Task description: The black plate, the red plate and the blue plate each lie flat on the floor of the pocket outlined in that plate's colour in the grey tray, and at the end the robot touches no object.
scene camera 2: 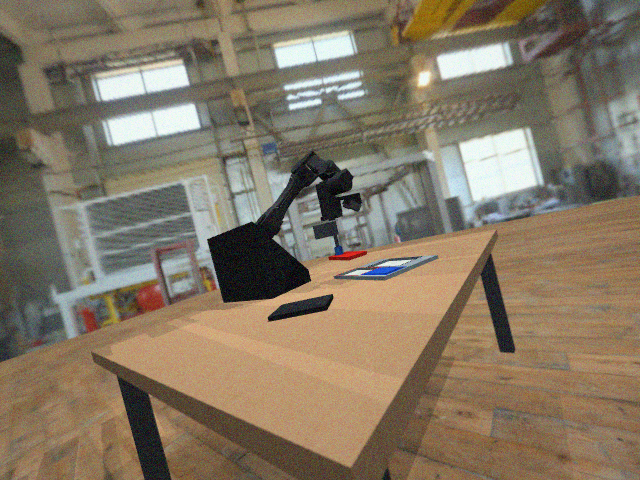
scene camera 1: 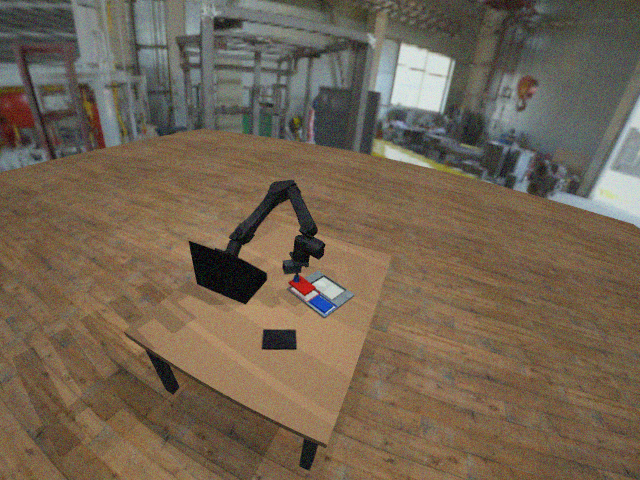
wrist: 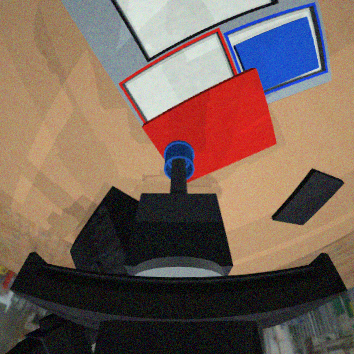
Labels:
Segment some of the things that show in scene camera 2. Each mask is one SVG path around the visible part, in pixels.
A black plate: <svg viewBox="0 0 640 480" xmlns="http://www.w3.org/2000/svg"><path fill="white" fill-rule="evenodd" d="M333 294L282 304L268 316L268 321L326 311L334 298Z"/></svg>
A grey tray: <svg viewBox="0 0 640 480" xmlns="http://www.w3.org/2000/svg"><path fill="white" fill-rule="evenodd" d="M438 255L380 259L335 275L334 279L388 280L436 260ZM400 267L399 270L387 275L364 275L364 273L377 268Z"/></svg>

